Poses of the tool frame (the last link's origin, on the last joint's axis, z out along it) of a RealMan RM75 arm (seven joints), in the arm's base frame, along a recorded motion.
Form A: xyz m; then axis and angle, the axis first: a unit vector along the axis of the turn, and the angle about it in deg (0 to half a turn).
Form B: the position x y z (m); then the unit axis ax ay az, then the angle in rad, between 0 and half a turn. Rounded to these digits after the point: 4 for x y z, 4 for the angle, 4 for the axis.
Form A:
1: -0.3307 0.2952 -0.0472 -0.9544 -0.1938 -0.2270 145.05
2: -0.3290 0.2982 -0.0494 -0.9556 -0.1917 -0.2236 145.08
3: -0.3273 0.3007 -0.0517 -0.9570 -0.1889 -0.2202 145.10
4: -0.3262 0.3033 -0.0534 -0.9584 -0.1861 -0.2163 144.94
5: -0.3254 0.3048 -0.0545 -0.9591 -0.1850 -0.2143 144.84
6: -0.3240 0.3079 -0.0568 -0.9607 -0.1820 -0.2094 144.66
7: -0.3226 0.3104 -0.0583 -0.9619 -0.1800 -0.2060 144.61
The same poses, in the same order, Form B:
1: -0.3307 0.2952 -0.0472 -0.9544 -0.1938 -0.2270 2.5316
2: -0.3290 0.2982 -0.0494 -0.9556 -0.1917 -0.2236 2.5321
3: -0.3273 0.3007 -0.0517 -0.9570 -0.1889 -0.2202 2.5325
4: -0.3262 0.3033 -0.0534 -0.9584 -0.1861 -0.2163 2.5297
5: -0.3254 0.3048 -0.0545 -0.9591 -0.1850 -0.2143 2.5279
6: -0.3240 0.3079 -0.0568 -0.9607 -0.1820 -0.2094 2.5248
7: -0.3226 0.3104 -0.0583 -0.9619 -0.1800 -0.2060 2.5239
